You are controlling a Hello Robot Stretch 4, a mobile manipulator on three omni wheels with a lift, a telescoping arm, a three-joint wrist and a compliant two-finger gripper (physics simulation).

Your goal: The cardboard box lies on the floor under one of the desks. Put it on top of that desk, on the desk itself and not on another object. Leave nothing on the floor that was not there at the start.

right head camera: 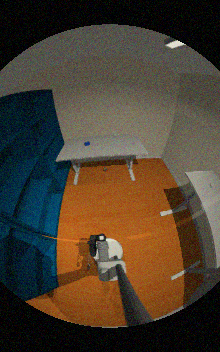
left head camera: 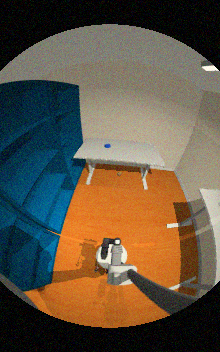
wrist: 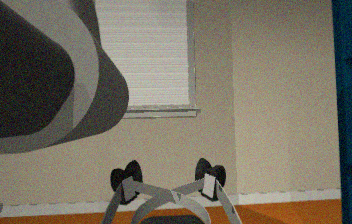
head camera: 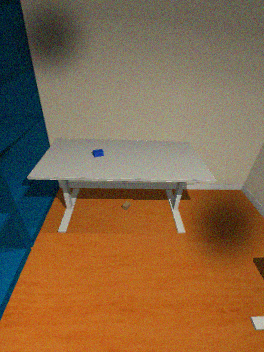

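Observation:
A small brown cardboard box lies on the floor under the far desk, between its two legs. The desk has a light grey top and white legs, and stands against the back wall. My gripper is open and empty in the wrist view, its two dark fingertips apart, facing a wall with a window. It is far from the box and the desk. The box does not show in the wrist view.
A small blue object lies on the desk top, left of the middle. A tall blue shelf unit stands along the left side. Another desk stands at the right. Orange floor lies between me and the far desk.

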